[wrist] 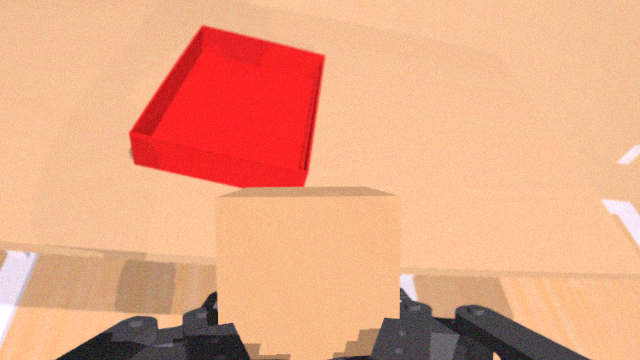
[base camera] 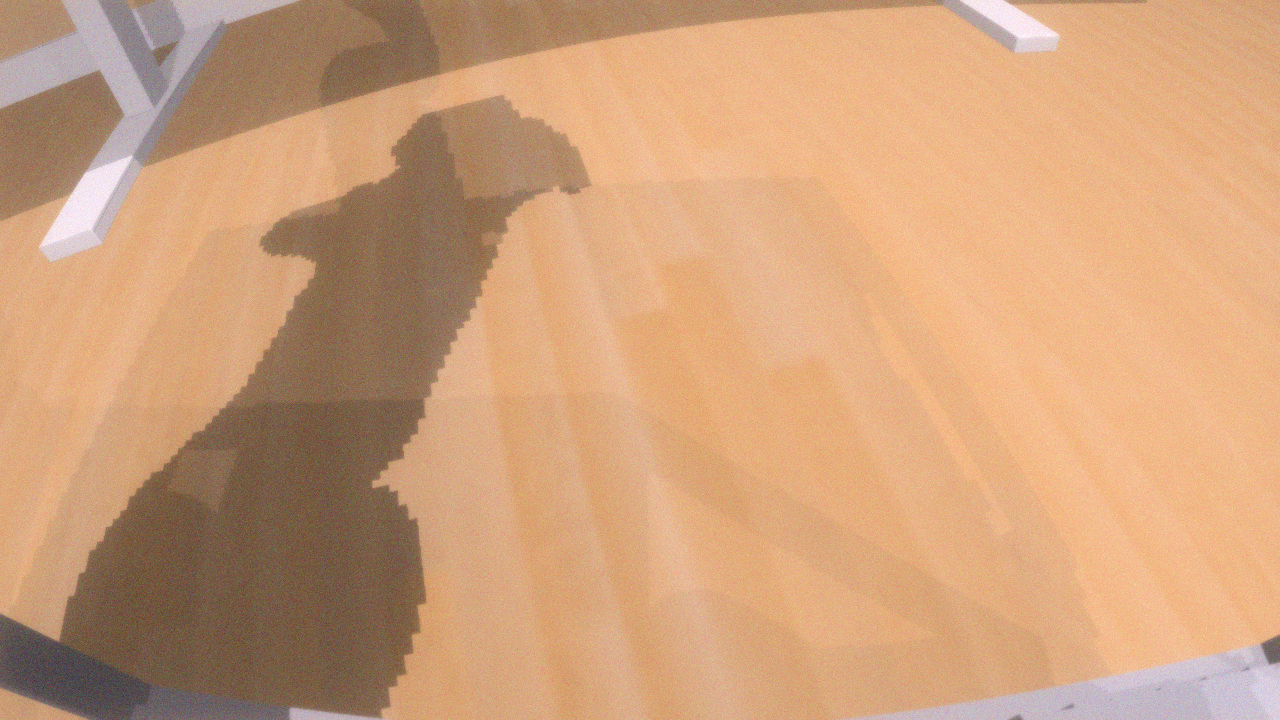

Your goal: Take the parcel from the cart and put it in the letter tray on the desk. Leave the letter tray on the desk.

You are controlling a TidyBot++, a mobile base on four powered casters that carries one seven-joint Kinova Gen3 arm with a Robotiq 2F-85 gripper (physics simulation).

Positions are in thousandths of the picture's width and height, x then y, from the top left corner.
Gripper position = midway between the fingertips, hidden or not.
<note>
I see my gripper (wrist: 480, 832), a tan cardboard parcel (wrist: 462, 738), a red letter tray (wrist: 370, 307) and a desk (base camera: 116, 133).
The desk shows as well in the wrist view (wrist: 762, 524). The base camera view does not show the tan cardboard parcel: it is out of frame. The base camera view misses the red letter tray: it is out of frame.
</note>
